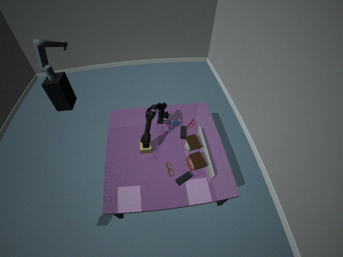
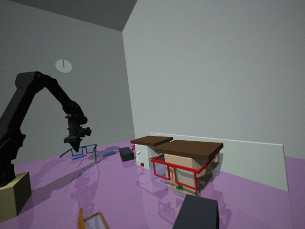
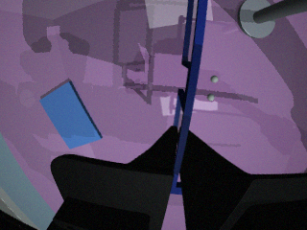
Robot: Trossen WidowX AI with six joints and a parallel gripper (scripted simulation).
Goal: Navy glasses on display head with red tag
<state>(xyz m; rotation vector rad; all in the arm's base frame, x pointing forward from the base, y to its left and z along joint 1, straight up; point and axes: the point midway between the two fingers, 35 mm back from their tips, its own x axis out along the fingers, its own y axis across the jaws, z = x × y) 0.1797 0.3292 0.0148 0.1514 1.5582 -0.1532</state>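
Right now the post stand is 9 cm to the right of my gripper tip, 8 cm ahead of it and 4 cm below it. From my gripper tip the other things lie so: pale display head 34 cm to the right, 29 cm ahead; upright panel 44 cm to the right, 43 cm ahead, 1 cm below; tan display head 56 cm to the right, 29 cm ahead.
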